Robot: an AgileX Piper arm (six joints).
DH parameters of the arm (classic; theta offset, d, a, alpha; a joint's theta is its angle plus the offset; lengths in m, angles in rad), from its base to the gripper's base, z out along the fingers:
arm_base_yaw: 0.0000 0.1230 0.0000 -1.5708
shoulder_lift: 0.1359 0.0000 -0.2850 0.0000
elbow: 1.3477 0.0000 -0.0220 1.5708
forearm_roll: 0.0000 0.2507 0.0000 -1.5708
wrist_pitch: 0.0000 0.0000 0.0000 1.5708
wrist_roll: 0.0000 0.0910 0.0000 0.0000
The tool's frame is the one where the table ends.
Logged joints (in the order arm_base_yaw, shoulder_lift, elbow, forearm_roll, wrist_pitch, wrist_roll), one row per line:
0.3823 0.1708 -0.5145 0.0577 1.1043 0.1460
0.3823 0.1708 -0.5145 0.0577 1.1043 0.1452
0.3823 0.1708 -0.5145 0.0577 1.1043 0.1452
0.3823 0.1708 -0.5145 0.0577 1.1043 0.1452
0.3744 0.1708 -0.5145 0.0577 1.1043 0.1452
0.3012 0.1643 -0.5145 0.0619 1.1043 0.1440
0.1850 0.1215 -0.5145 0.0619 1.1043 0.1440
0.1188 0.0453 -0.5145 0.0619 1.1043 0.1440
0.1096 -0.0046 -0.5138 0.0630 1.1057 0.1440
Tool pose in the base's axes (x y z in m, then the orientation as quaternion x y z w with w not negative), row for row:
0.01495 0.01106 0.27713 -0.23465 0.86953 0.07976 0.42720
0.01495 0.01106 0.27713 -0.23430 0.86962 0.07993 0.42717
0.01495 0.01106 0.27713 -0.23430 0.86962 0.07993 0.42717
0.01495 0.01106 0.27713 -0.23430 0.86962 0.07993 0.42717
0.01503 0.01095 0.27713 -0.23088 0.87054 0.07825 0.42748
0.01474 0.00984 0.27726 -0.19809 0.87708 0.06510 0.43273
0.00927 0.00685 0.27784 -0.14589 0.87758 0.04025 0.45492
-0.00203 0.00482 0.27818 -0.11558 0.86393 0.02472 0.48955
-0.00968 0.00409 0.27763 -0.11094 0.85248 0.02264 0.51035
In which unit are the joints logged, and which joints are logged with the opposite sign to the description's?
The joints are logged in radians. Opposite sign: wrist_roll.
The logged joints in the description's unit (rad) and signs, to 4 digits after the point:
0.3823 0.1708 -0.5145 0.0577 1.1043 -0.1460
0.3823 0.1708 -0.5145 0.0577 1.1043 -0.1452
0.3823 0.1708 -0.5145 0.0577 1.1043 -0.1452
0.3823 0.1708 -0.5145 0.0577 1.1043 -0.1452
0.3744 0.1708 -0.5145 0.0577 1.1043 -0.1452
0.3012 0.1643 -0.5145 0.0619 1.1043 -0.1440
0.1850 0.1215 -0.5145 0.0619 1.1043 -0.1440
0.1188 0.0453 -0.5145 0.0619 1.1043 -0.1440
0.1096 -0.0046 -0.5138 0.0630 1.1057 -0.1440

